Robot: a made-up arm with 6 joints.
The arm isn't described. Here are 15 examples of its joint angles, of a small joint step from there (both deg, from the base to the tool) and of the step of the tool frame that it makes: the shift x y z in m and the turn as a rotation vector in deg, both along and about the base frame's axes.
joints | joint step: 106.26 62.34 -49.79 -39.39 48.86 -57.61 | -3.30 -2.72 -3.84 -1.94 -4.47 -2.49
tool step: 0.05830 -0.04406 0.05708 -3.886 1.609 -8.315
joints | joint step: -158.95 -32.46 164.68 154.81 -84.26 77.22 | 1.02 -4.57 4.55 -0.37 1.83 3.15
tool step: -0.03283 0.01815 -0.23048 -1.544 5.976 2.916
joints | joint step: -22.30 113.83 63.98 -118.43 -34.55 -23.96 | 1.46 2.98 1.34 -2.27 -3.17 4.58
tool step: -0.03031 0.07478 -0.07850 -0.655 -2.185 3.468
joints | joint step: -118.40 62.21 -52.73 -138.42 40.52 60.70 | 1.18 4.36 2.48 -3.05 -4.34 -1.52
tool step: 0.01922 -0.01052 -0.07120 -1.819 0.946 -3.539
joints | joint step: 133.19 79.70 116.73 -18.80 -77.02 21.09 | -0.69 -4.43 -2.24 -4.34 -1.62 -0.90
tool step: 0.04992 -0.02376 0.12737 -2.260 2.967 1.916
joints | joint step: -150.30 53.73 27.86 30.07 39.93 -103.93 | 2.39 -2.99 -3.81 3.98 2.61 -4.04
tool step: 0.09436 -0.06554 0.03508 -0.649 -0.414 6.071
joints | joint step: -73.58 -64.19 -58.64 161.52 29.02 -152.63 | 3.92 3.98 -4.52 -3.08 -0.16 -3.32
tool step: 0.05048 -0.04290 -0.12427 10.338 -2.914 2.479
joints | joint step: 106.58 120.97 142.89 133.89 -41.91 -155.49 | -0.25 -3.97 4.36 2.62 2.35 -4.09
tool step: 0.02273 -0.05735 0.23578 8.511 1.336 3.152
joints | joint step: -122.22 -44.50 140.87 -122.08 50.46 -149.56 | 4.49 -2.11 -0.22 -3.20 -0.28 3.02
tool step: -0.11752 0.09519 -0.07315 0.452 1.005 2.837
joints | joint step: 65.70 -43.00 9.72 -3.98 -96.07 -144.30 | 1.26 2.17 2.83 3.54 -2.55 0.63
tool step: 0.01027 0.01674 0.03593 -2.774 -1.685 -1.070
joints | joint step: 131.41 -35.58 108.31 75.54 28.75 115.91 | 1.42 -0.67 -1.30 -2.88 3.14 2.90
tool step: 0.02996 0.02257 0.00182 2.460 -0.278 -0.464
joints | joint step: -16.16 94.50 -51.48 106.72 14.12 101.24 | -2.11 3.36 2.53 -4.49 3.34 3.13
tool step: -0.02012 -0.00536 -0.05280 0.896 0.602 -5.797
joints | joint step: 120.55 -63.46 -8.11 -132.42 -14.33 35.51 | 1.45 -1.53 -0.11 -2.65 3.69 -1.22
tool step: 0.03029 -0.03303 -0.01197 -3.314 2.907 3.249
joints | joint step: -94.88 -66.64 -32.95 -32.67 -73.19 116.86 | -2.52 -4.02 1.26 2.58 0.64 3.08
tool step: 0.00134 0.09961 0.01634 -6.877 4.867 -2.825
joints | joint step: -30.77 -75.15 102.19 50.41 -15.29 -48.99 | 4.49 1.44 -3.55 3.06 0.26 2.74
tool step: -0.07229 -0.16396 0.13992 7.517 2.049 3.326
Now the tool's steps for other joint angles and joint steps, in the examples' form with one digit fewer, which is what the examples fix.
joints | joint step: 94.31 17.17 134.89 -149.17 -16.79 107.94 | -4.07 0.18 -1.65 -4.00 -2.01 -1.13
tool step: -0.0111 0.0394 0.0195 -0.10 -3.43 -0.11
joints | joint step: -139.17 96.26 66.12 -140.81 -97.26 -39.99 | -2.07 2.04 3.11 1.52 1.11 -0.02
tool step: -0.0633 0.0650 -0.0231 1.15 1.23 -1.92
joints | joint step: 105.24 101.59 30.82 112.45 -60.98 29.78 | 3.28 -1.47 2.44 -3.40 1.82 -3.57
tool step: -0.1320 0.0465 0.0703 4.59 6.08 -0.55
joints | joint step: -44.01 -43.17 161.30 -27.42 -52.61 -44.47 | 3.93 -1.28 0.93 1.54 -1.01 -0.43
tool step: -0.0828 -0.0907 -0.0613 0.13 -1.67 4.35
